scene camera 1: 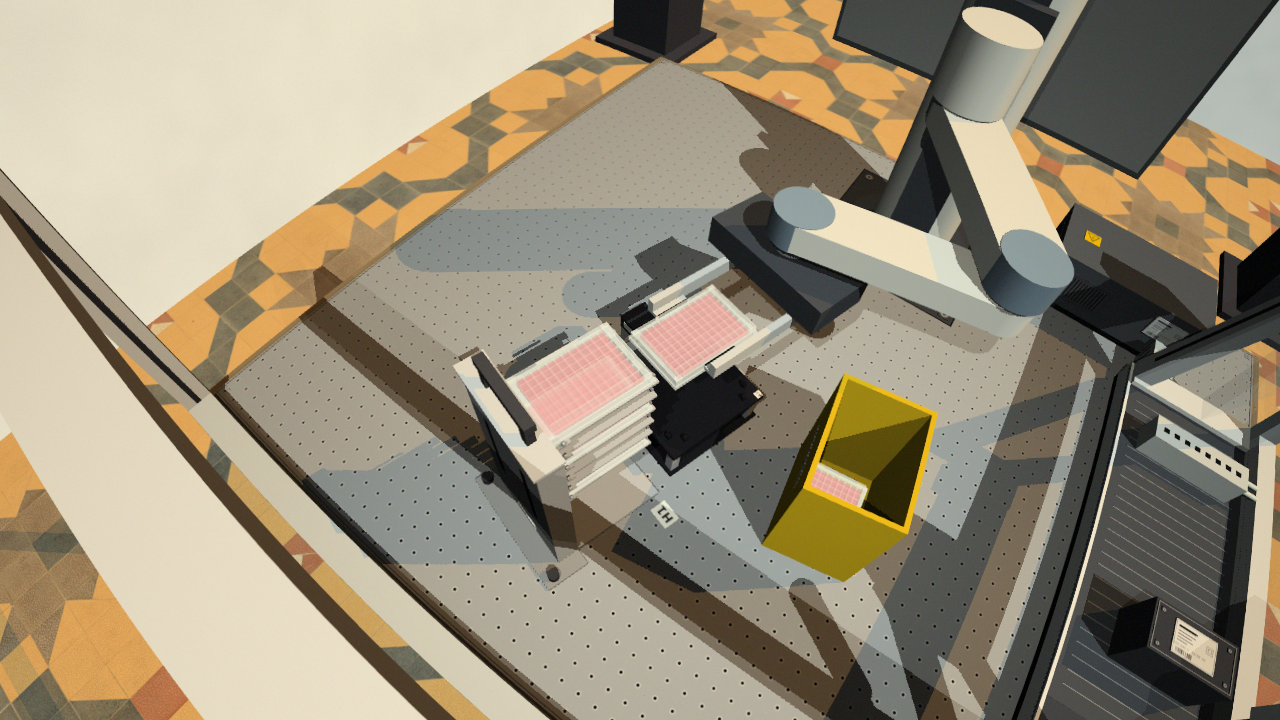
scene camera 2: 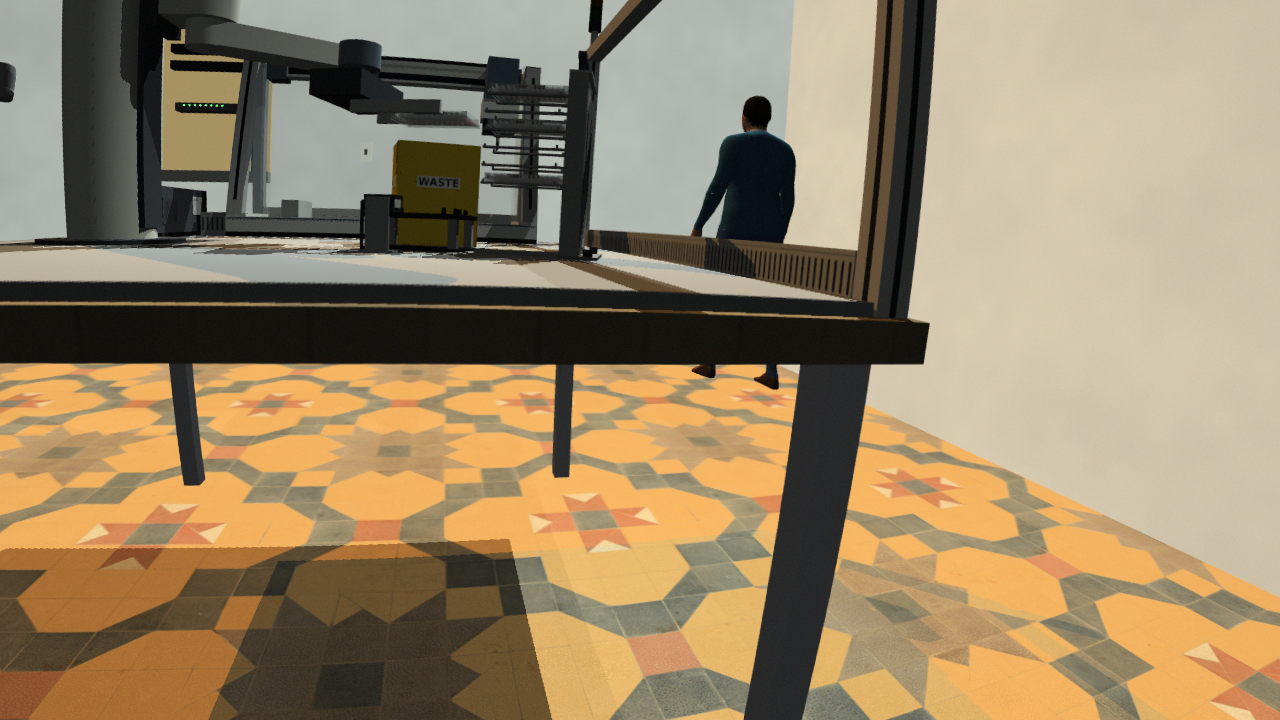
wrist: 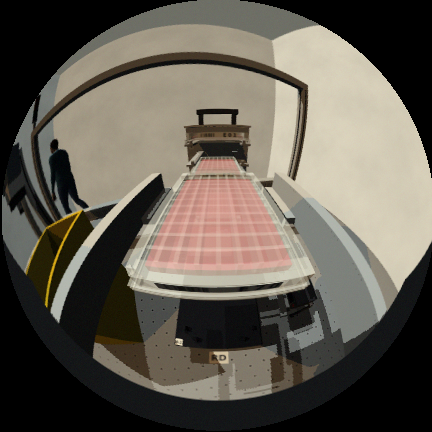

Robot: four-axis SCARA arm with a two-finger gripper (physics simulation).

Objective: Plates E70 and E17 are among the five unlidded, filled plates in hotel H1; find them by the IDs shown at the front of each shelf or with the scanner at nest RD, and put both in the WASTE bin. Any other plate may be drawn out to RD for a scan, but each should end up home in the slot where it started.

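Frame: origin at the arm's base, x left, y back, z up, level; centimetres.
Where they show: gripper, fingertip midpoint: (scene camera 1: 680, 337) (scene camera 2: 450, 112) (wrist: 217, 180).
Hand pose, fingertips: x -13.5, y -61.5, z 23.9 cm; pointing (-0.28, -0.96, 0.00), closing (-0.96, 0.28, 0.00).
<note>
After its pixels a point has its place.
My gripper (scene camera 1: 682, 335) @[y -61.5, x -13.5, z 23.9 cm] (wrist: 217, 180) @[y -61.5, x -13.5, z 23.9 cm] is shut on a filled, unlidded pink plate (scene camera 1: 693, 331) @[y -59.5, x -12.9, z 23.5 cm] (scene camera 2: 443, 118) @[y -60.5, x -17.6, z 22.3 cm] (wrist: 218, 225) @[y -56.4, x -12.0, z 23.5 cm], held level high above black nest RD (scene camera 1: 707, 416) @[y -59.0, x -8.7, z 7.3 cm] (wrist: 220, 322) @[y -53.4, x -11.4, z 7.3 cm]. The held plate's ID does not show. Hotel H1 (scene camera 1: 528, 456) @[y -84.4, x -14.8, z 29.9 cm] (scene camera 2: 577, 161) @[y -80.7, x -26.3, z 16.0 cm] stands beyond the plate, apart from it, with several shelves; in the wrist view its top label (wrist: 229, 135) @[y -68.0, x -17.0, z 27.5 cm] reads E01 and lower labels are hidden. The yellow WASTE bin (scene camera 1: 841, 550) @[y -66.2, x 14.6, z 10.6 cm] (scene camera 2: 436, 161) @[y -59.1, x 5.0, z 17.6 cm] (wrist: 36, 255) stands beside the nest, with one pink plate (scene camera 1: 836, 483) @[y -54.8, x 10.7, z 3.2 cm] inside, its ID unreadable.
A small black scanner (scene camera 1: 637, 315) @[y -52.6, x -25.4, z 9.6 cm] (wrist: 302, 295) @[y -51.7, x -23.9, z 9.6 cm] stands beside the nest. The H1 tag (scene camera 1: 664, 514) @[y -71.8, x -6.2, z 1.3 cm] lies on the perforated table near the hotel. A dark device (scene camera 1: 1194, 644) @[y -52.7, x 57.4, z 13.3 cm] stands at the right side in scene camera 1. A person (scene camera 2: 756, 183) (wrist: 64, 167) stands beyond the table.
</note>
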